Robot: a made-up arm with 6 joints. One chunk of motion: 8 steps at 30 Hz.
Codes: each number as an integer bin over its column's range. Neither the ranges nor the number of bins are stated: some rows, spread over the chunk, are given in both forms.
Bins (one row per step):
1: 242 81 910 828 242 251
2: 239 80 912 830 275 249
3: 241 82 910 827 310 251
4: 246 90 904 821 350 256
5: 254 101 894 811 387 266
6: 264 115 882 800 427 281
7: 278 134 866 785 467 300
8: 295 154 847 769 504 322
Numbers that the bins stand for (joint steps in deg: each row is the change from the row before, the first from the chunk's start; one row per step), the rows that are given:
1: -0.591 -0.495 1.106 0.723 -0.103 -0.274
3: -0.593 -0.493 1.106 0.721 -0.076 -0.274
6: -0.545 -0.450 1.014 0.662 -0.029 -0.247
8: -0.480 -0.400 0.898 0.593 0.002 -0.210
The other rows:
2: -0.598 -0.496 1.113 0.728 -0.090 -0.276
4: -0.583 -0.483 1.086 0.708 -0.060 -0.269
5: -0.566 -0.469 1.053 0.686 -0.045 -0.260
7: -0.516 -0.426 0.961 0.629 -0.013 -0.230

